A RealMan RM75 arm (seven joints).
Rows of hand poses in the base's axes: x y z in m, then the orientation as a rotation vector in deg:
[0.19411, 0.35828, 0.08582, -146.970, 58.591, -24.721]
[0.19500, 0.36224, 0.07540, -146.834, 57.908, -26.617]
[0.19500, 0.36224, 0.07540, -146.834, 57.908, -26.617]
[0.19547, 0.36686, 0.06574, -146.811, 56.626, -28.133]
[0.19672, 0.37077, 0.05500, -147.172, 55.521, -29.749]
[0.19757, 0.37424, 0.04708, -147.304, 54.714, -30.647]
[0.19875, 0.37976, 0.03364, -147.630, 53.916, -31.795]
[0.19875, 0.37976, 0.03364, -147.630, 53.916, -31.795]
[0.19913, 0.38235, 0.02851, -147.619, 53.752, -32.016]
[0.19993, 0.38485, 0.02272, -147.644, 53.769, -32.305]
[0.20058, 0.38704, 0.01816, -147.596, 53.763, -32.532]
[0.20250, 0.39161, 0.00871, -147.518, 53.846, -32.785]
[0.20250, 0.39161, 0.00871, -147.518, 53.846, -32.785]
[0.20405, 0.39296, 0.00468, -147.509, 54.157, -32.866]
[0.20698, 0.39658, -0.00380, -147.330, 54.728, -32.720]
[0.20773, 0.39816, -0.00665, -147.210, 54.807, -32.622]
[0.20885, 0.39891, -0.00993, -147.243, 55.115, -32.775]
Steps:
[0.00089, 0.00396, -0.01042, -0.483, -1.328, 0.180]
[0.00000, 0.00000, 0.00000, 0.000, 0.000, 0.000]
[0.00047, 0.00462, -0.00966, -0.349, -1.196, 0.659]
[0.00125, 0.00391, -0.01074, -0.768, -1.049, 0.557]
[0.00085, 0.00347, -0.00792, -0.347, -0.651, 0.435]
[0.00118, 0.00552, -0.01344, -0.622, -0.710, 0.404]
[0.00000, 0.00000, 0.00000, 0.000, 0.000, 0.000]
[0.00038, 0.00259, -0.00513, -0.056, -0.169, 0.079]
[0.00080, 0.00250, -0.00579, -0.138, -0.153, -0.055]
[0.00065, 0.00219, -0.00456, -0.048, -0.152, -0.034]
[0.00192, 0.00457, -0.00945, -0.044, -0.160, -0.103]
[0.00000, 0.00000, 0.00000, 0.000, 0.000, 0.000]
[0.00155, 0.00135, -0.00403, -0.065, 0.018, -0.230]
[0.00293, 0.00362, -0.00848, 0.137, 0.135, -0.388]
[0.00075, 0.00158, -0.00285, 0.132, 0.024, -0.049]
[0.00112, 0.00075, -0.00328, -0.132, -0.006, -0.236]

